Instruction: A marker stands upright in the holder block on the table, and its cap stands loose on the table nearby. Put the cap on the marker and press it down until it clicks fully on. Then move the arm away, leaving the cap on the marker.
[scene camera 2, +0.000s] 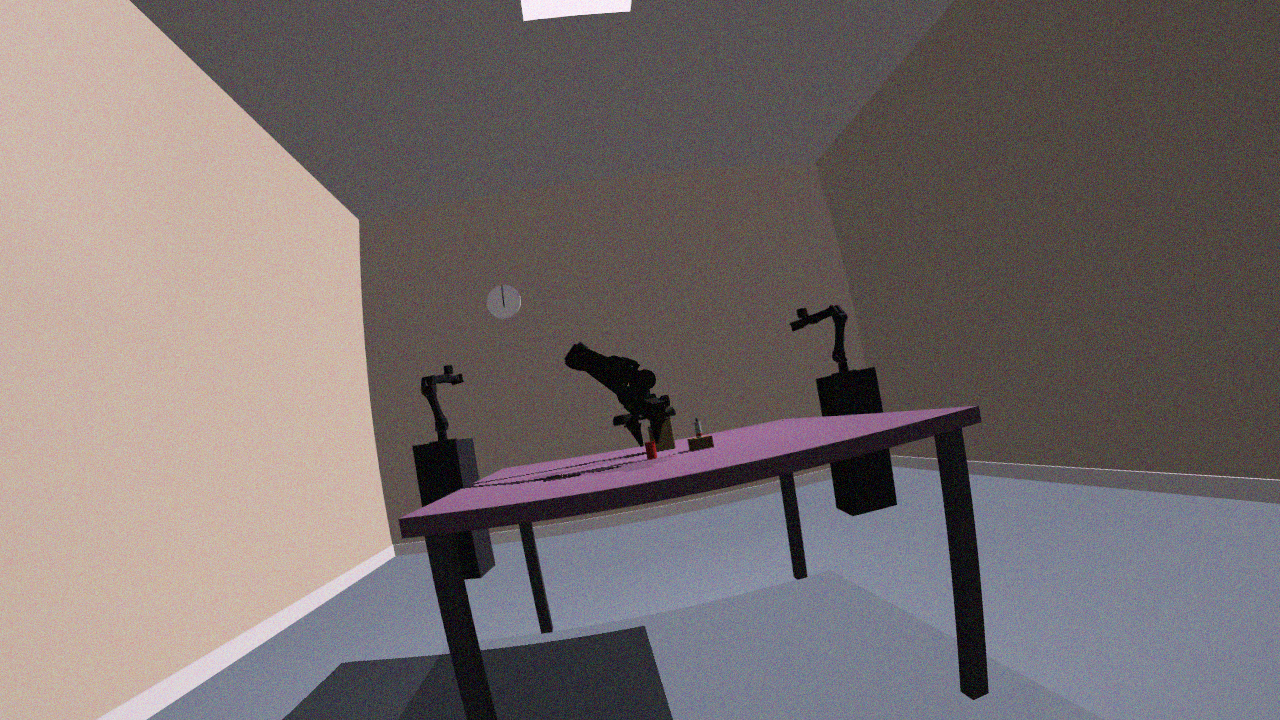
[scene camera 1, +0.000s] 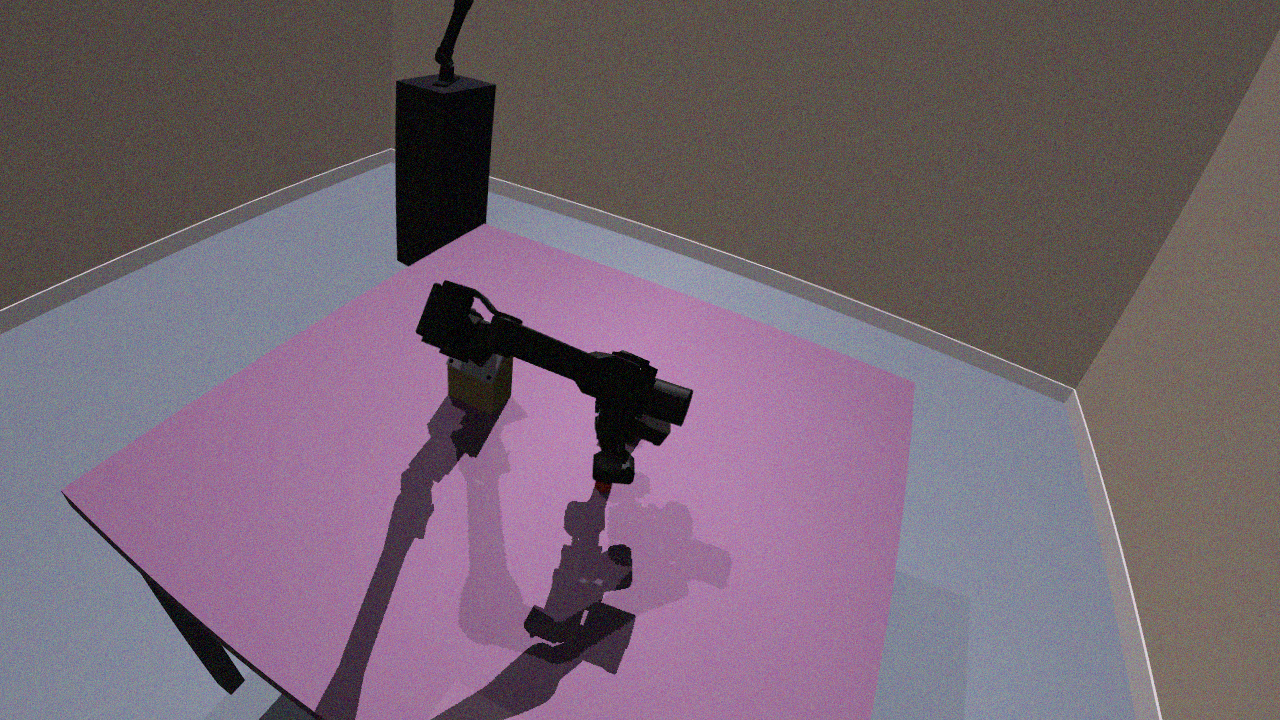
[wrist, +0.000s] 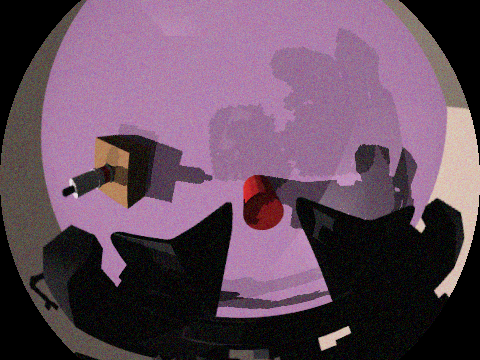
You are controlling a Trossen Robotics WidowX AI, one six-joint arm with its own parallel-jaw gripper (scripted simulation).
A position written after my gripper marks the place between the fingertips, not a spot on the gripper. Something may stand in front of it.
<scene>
I see my gripper (scene camera 1: pixel 607 471) and a red cap (wrist: pixel 263 210).
My gripper shows as well in scene camera 2 (scene camera 2: pixel 649 445) and in the wrist view (wrist: pixel 265 205).
</scene>
